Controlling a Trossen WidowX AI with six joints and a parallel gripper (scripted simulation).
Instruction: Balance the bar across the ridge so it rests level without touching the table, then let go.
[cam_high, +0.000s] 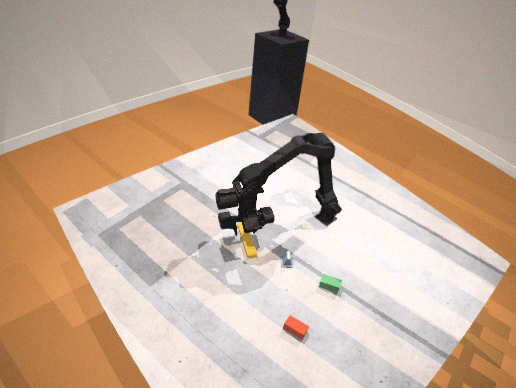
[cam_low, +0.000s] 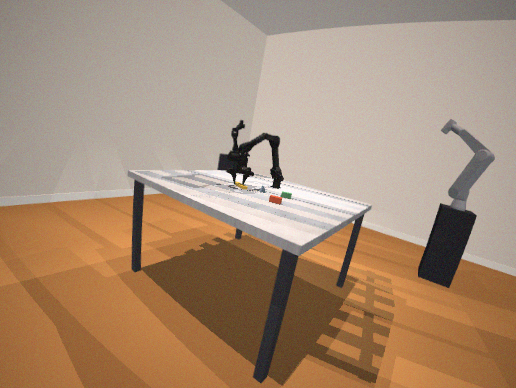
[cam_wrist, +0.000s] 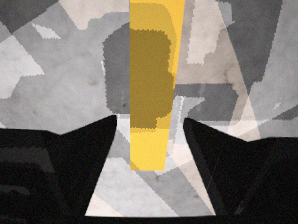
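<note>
Now: the bar 3 cm to the left of my gripper tip and 1 cm ahead of it. The rest, counted from my gripper tip: red block 38 cm to the left, 11 cm ahead, 1 cm above; green block 34 cm to the left, 8 cm behind, 1 cm above.
</note>
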